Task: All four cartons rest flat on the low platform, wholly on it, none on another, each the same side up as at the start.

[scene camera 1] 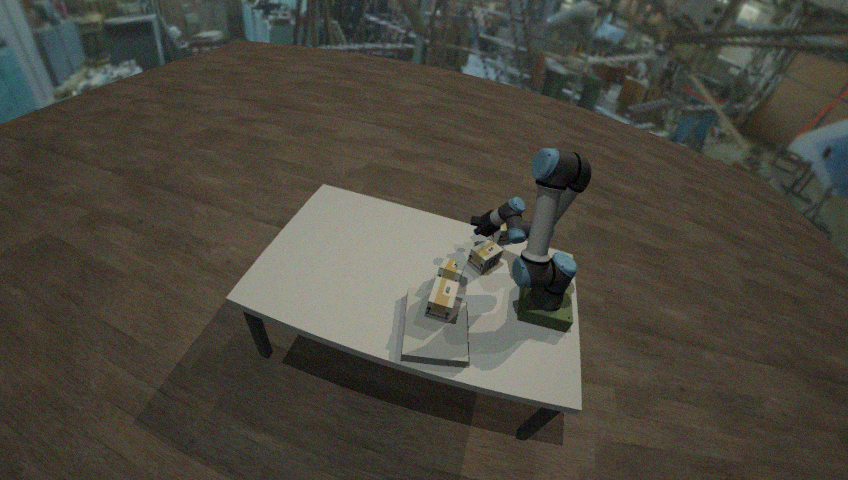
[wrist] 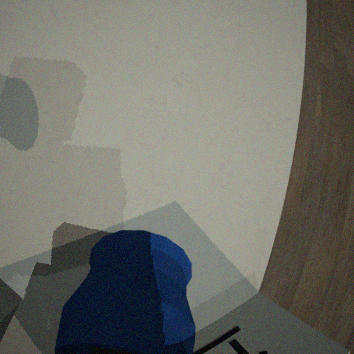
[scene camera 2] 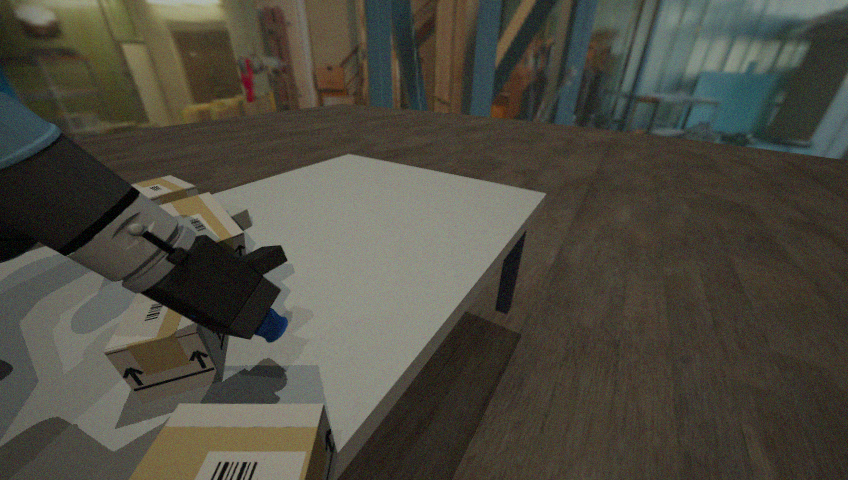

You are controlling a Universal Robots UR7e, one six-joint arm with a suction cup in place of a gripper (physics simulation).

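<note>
One carton sits upright on the low platform, near its back edge. A smaller carton is right behind it; whether it touches the platform is hidden. A third carton stands on the table, arrows up. A fourth carton is at the table's back edge, partly behind the arm in scene camera 1. My gripper, a blue suction cup, is open and tilted in the air above the table, with no carton on it.
The white table carries everything. The arm's green base block stands at its right side, right of the platform. The arm reaches over the back right part of the table. Brown floor lies past the table edge.
</note>
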